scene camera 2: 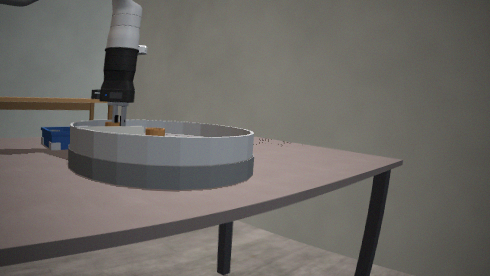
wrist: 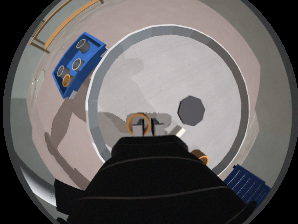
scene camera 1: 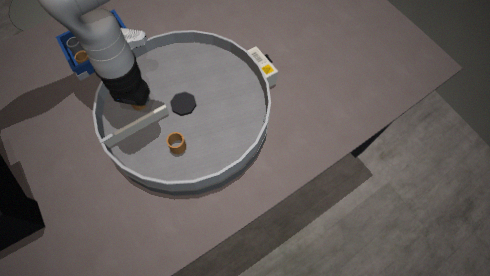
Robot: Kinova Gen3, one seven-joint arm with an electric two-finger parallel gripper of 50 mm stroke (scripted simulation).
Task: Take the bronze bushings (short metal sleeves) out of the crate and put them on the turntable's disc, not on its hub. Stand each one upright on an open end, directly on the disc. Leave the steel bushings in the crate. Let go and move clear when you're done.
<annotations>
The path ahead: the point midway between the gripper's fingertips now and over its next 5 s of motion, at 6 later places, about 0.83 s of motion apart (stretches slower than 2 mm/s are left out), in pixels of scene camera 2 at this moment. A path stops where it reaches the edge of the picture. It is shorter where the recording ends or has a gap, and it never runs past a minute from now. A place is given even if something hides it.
My gripper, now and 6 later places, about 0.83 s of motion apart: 118,130; 120,112; 120,110; 98,109; 67,107; 65,106; 66,122
</annotations>
